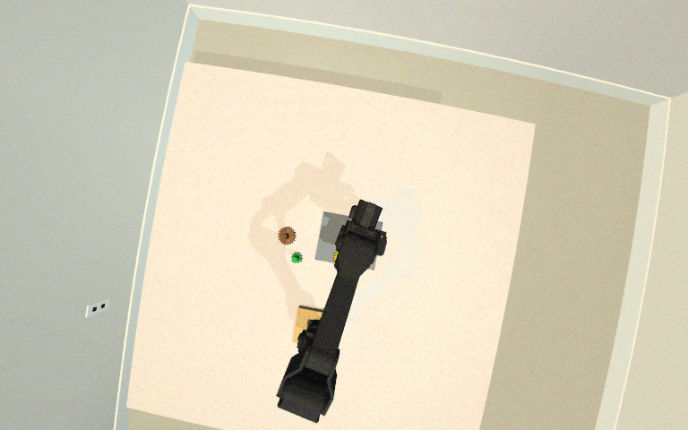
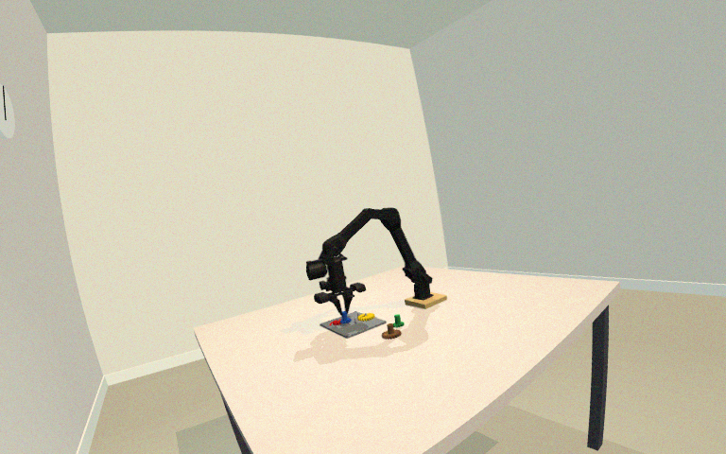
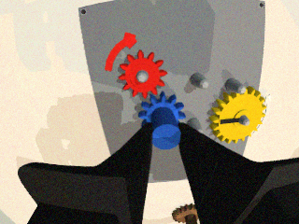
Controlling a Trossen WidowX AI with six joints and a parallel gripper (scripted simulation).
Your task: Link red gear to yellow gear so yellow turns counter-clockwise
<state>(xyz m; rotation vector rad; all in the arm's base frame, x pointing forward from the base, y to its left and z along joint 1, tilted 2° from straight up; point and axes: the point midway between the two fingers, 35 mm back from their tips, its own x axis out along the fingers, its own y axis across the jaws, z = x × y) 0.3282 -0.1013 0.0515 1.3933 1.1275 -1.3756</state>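
My gripper tip is now 10 mm above the blue gear. Round my gripper tip: yellow gear 80 mm behind, 30 mm below, 20 mm to the left; red gear 40 mm to the right, 30 mm below, 10 mm ahead; red arrow 60 mm to the right, 40 mm below, 20 mm ahead.
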